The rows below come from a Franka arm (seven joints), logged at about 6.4 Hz.
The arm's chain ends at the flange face. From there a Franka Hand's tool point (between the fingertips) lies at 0.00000 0.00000 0.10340 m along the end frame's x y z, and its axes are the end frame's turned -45 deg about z.
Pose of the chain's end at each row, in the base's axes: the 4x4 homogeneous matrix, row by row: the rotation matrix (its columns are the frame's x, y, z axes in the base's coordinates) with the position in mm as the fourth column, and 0 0 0 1 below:
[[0.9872 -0.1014 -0.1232 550.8], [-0.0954 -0.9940 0.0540 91.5], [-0.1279 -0.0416 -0.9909 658.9], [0 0 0 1]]
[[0.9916 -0.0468 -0.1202 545.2], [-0.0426 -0.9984 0.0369 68.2], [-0.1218 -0.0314 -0.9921 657.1], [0 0 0 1]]
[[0.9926 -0.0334 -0.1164 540.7], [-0.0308 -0.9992 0.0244 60.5], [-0.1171 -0.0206 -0.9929 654.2], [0 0 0 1]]
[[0.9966 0.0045 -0.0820 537.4], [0.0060 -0.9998 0.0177 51.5], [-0.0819 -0.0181 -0.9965 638.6], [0 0 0 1]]
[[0.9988 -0.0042 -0.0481 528.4], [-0.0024 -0.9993 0.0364 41.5], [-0.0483 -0.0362 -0.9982 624.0], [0 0 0 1]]
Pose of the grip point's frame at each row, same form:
[[0.7698 0.6264 -0.1232 538.1], [0.6354 -0.7703 0.0540 97.1], [-0.0610 -0.1199 -0.9909 556.4], [0 0 0 1]]
[[0.7343 0.6681 -0.1202 532.8], [0.6759 -0.7361 0.0369 72.0], [-0.0639 -0.1083 -0.9921 554.5], [0 0 0 1]]
[[0.7255 0.6783 -0.1164 528.7], [0.6848 -0.7283 0.0244 63.0], [-0.0682 -0.0974 -0.9929 551.5], [0 0 0 1]]
[[0.7015 0.7079 -0.0820 528.9], [0.7112 -0.7027 0.0177 53.3], [-0.0451 -0.0707 -0.9965 535.6], [0 0 0 1]]
[[0.7092 0.7033 -0.0481 523.4], [0.7049 -0.7083 0.0364 45.3], [-0.0086 -0.0598 -0.9982 520.8], [0 0 0 1]]

